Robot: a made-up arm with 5 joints.
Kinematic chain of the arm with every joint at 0, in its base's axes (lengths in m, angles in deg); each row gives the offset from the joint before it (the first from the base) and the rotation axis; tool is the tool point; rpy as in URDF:
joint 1: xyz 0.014 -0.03 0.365 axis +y
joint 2: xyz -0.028 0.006 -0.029 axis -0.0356 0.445 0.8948
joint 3: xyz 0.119 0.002 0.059 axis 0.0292 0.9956 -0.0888
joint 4: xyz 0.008 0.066 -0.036 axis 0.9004 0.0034 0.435
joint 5: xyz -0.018 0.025 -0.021 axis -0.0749 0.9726 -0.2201
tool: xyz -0.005 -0.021 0.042 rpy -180 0 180
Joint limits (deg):
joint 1: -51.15..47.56
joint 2: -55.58..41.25
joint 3: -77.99..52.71
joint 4: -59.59..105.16
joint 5: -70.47..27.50
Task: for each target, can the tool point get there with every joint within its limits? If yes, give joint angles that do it. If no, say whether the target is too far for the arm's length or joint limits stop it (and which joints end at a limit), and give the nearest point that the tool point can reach.
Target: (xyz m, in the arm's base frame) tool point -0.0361 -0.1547 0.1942
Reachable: no: joint limits stop it (at a limit: joint 1, joint 4, joint 5) | nearest point 0.0799 -0.0777 0.3037 | short by 0.177 m
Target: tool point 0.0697 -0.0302 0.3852
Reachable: yes | joints -11.69 -37.54 4.97 72.81 -52.98
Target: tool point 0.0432 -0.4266 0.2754
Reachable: no: too far | nearest point 0.1192 -0.1196 0.3292 | short by 0.321 m
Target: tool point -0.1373 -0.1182 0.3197
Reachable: no: joint limits stop it (at a limit: joint 1, joint 2, joint 3) | nearest point -0.0126 -0.0444 0.4216 | short by 0.177 m
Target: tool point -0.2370 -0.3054 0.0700
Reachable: no: too far | nearest point 0.0791 -0.0840 0.3093 | short by 0.454 m
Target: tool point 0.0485 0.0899 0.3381
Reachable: yes | joints 33.27 18.90 10.04 -35.63 -12.59
